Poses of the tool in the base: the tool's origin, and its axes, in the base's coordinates. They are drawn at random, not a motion.
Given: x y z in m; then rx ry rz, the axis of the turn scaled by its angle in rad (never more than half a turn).
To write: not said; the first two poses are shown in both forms.
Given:
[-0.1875 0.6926 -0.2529 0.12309 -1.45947 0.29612]
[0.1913 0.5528 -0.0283 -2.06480 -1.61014 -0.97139]
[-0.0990 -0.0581 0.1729 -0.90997 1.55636 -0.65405]
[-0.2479 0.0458 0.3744 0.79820 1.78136 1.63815]
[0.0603 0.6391 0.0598 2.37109 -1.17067 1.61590]
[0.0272 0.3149 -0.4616 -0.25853 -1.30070 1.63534]
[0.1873 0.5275 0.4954 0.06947 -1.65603 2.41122]
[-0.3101 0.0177 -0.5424 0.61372 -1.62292 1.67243]
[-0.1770 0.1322 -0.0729 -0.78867 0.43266 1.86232]
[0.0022 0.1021 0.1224 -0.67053 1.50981 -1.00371]
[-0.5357 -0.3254 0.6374 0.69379 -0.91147 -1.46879]
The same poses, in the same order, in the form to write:
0.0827 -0.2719 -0.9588 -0.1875; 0.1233 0.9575 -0.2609 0.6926; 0.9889 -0.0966 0.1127 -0.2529; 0 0 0 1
0.1205 0.9457 0.3018 0.1913; 0.7080 -0.2950 0.6417 0.5528; 0.6959 0.1363 -0.7051 -0.0283; 0 0 0 1
-0.0384 -0.1953 0.9800 -0.0990; -0.8367 0.5424 0.0753 -0.0581; -0.5463 -0.8171 -0.1843 0.1729; 0 0 0 1
-0.6497 0.0411 0.7591 -0.2479; 0.7599 0.0647 0.6468 0.0458; -0.0225 0.9971 -0.0733 0.3744; 0 0 0 1
0.1712 -0.6000 0.7815 0.0603; -0.5556 -0.7138 -0.4264 0.6391; 0.8136 -0.3612 -0.4556 0.0598; 0 0 0 1
-0.4868 -0.5538 -0.6755 0.0272; 0.7828 0.0666 -0.6187 0.3149; 0.3876 -0.8300 0.4011 -0.4616; 0 0 0 1
-0.9757 -0.2029 -0.0824 0.1873; 0.1498 -0.3436 -0.9271 0.5275; 0.1598 -0.9169 0.3656 0.4954; 0 0 0 1
-0.6309 -0.7628 -0.1417 -0.3101; 0.1646 0.0469 -0.9852 0.0177; 0.7582 -0.6449 0.0959 -0.5424; 0 0 0 1
-0.2623 -0.9092 -0.3234 -0.1770; 0.6735 -0.4125 0.6134 0.1322; -0.6911 -0.0569 0.7206 -0.0729; 0 0 0 1
-0.1914 0.1186 0.9743 0.0022; -0.8525 0.4719 -0.2249 0.1021; -0.4864 -0.8736 0.0108 0.1224; 0 0 0 1
-0.1091 0.5205 -0.8469 -0.5357; -0.9899 0.0206 0.1402 -0.3254; 0.0904 0.8536 0.5130 0.6374; 0 0 0 1

